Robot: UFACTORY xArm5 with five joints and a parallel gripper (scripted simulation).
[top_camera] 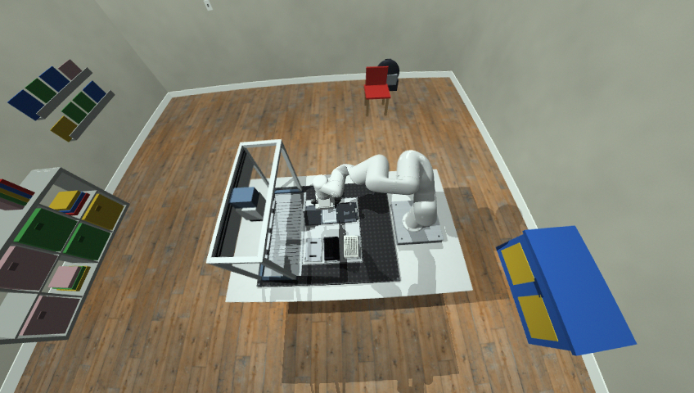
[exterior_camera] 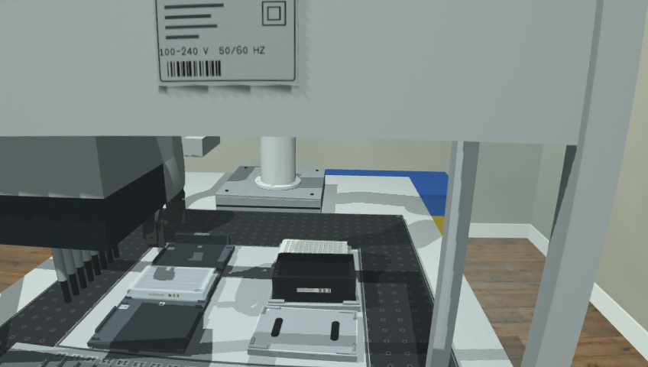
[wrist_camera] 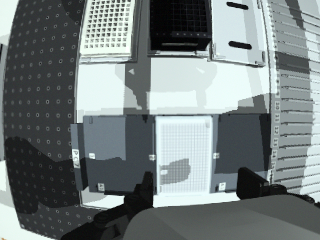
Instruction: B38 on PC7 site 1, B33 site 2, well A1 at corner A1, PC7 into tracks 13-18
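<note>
My hand is 150 mm past the white 96-well plate, 200 mm to the right of it and 90 mm above it. The rest, counted from my hand: plate nest S1: 150 mm behind, 200 mm to the left, 110 mm below.
</note>
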